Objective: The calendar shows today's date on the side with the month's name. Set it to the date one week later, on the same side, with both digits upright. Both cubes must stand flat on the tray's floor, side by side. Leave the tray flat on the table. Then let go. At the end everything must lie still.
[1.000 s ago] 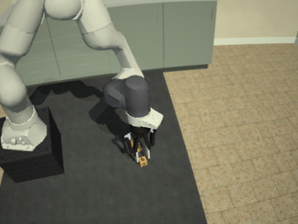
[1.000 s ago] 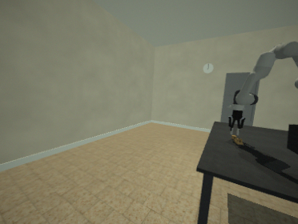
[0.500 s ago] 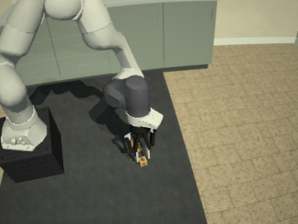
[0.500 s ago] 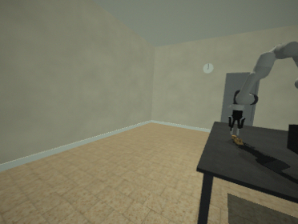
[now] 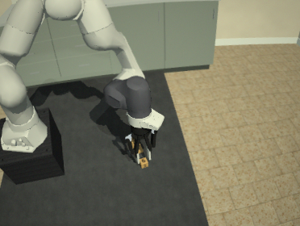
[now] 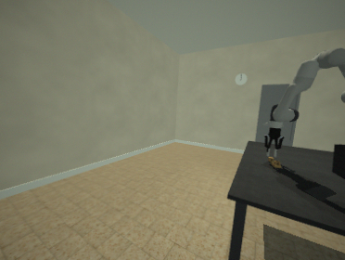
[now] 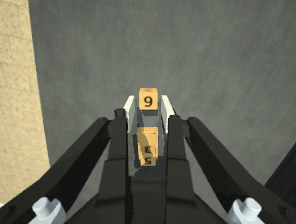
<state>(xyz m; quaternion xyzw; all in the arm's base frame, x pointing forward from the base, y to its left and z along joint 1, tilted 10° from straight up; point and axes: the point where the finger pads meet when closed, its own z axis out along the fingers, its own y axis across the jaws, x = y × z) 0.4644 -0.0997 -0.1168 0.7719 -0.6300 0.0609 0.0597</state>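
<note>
Now: the orange calendar cube 6 cm below my hand. From my hand the other things lie so: orange calendar tray 2 cm behind, 11 cm to the left, 6 cm below.
</note>
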